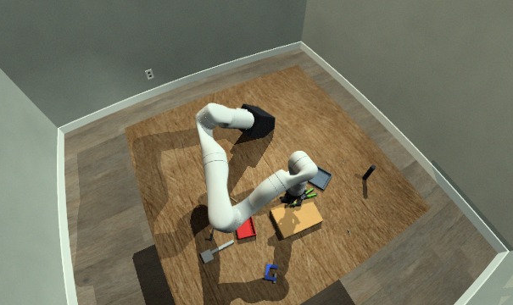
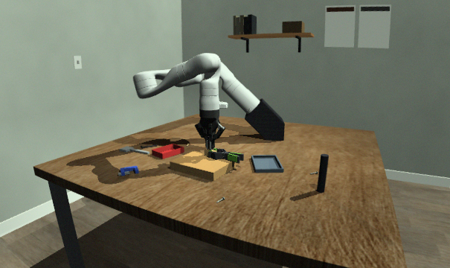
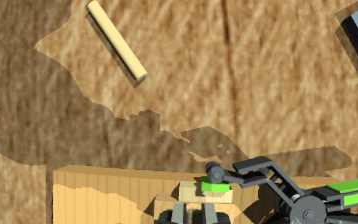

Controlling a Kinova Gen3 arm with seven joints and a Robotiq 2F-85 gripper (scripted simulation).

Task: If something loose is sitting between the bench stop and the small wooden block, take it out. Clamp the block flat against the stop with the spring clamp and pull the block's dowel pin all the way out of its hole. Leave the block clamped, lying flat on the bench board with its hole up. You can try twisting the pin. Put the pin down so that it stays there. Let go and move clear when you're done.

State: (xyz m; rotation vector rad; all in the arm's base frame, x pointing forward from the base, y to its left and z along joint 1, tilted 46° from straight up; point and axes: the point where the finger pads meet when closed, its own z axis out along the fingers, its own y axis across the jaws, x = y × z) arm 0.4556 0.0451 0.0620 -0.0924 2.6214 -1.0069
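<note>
Now: the dowel pin 20 mm below my hand. From my hand the other things lie so: thin pale stick: 120 mm behind, 50 mm to the right, 70 mm below; then small wooden block: 40 mm below; then tan bench board: 60 mm ahead, 50 mm below.
</note>
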